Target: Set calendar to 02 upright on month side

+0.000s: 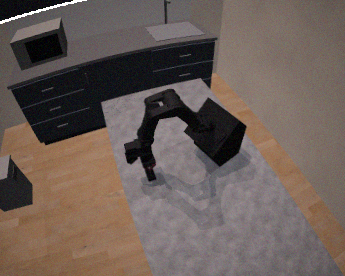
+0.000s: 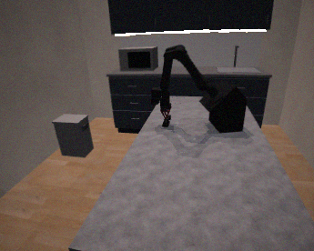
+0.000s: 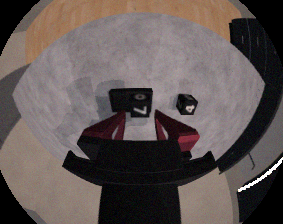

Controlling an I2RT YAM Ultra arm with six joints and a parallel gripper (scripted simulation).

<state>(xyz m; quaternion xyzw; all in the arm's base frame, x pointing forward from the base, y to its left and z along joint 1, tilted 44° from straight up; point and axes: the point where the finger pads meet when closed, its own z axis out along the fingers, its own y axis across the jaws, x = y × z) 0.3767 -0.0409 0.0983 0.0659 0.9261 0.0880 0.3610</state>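
Now: hand 5 cm above the dark tray and 2 cm to the right of it. Round my hand: dark calendar cube: 9 cm to the right, 4 cm below, 1 cm behind.
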